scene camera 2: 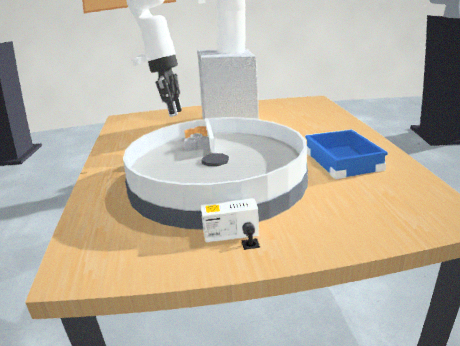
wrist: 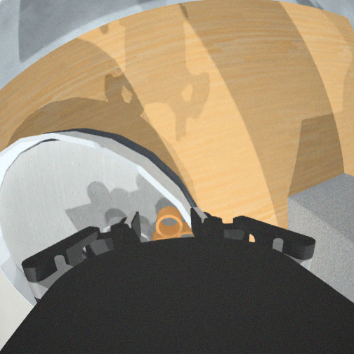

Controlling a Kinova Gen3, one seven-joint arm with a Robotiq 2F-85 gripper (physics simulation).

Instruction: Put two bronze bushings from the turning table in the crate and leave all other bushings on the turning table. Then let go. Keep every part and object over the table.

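Seen in the pictures: gripper, fingertip midpoint: (scene camera 2: pixel 176 113); arm's base, origin of the base link: (scene camera 2: pixel 230 51).
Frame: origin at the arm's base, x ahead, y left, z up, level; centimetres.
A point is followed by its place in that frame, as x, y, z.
The turning table (scene camera 2: pixel 215 192) {70.5, -3.1, -16.4} (wrist: pixel 55 170) is a round white-walled tray on a dark base. Bronze bushings (scene camera 2: pixel 195 131) {34.2, -10.1, -16.4} (wrist: pixel 170 223) stand near its back wall, beside the divider; the wrist view shows one upright and part of another. Grey bushings (scene camera 2: pixel 193 142) {41.6, -10.0, -16.8} stand just in front of them, partly hidden by a finger in the wrist view. The blue crate (scene camera 2: pixel 359 159) {50.1, 30.2, -19.9} stands right of the turning table, and the part of its floor that shows holds no bushing. My gripper (scene camera 2: pixel 175 114) {33.0, -15.0, -11.5} (wrist: pixel 165 220) is partly open and empty, above and behind the turning table's back left rim.
A white divider (scene camera 2: pixel 210 137) {43.9, -5.4, -14.9} and a dark hub (scene camera 2: pixel 215 159) {50.4, -4.1, -18.1} are inside the turning table. A white labelled box (scene camera 2: pixel 222 225) {74.8, -2.0, -21.0} and a small black stand (scene camera 2: pixel 250 243) {76.8, 2.9, -23.8} are at its front. The grey robot pedestal (scene camera 2: pixel 228 85) {10.7, -1.2, -9.4} (wrist: pixel 325 225) rises behind it.
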